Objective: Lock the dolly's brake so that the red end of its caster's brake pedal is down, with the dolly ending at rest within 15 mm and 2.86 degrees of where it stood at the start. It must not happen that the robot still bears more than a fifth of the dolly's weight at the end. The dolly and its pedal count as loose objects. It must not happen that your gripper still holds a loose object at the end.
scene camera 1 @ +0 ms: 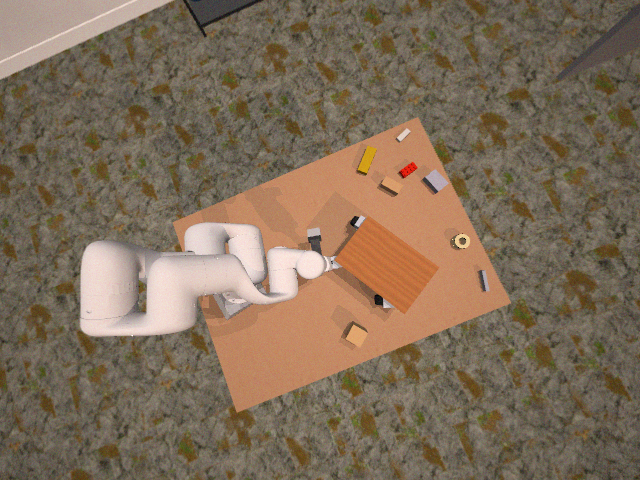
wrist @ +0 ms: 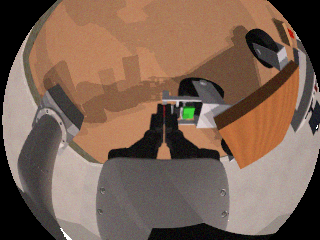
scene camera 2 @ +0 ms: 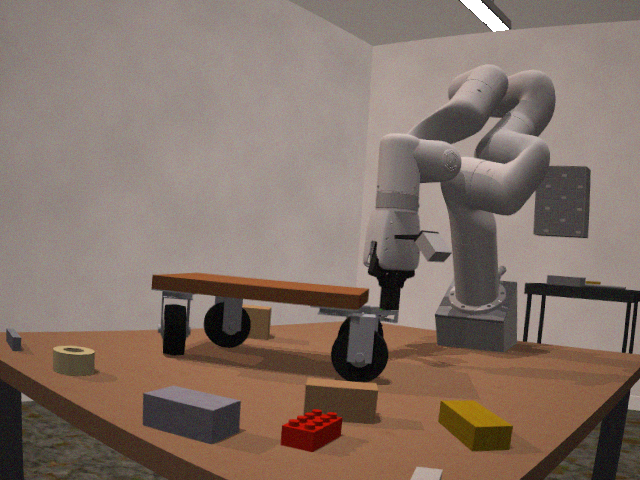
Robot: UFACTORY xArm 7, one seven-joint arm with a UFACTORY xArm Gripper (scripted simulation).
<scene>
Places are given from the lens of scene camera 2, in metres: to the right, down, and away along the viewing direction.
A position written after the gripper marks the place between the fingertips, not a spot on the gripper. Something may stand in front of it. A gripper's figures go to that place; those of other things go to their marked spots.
gripper [scene camera 2: 388, 310]: 0.12, 0.12, 1.06
tan cube [scene camera 2: 259, 315]: -0.12, 0.15, 1.19
</scene>
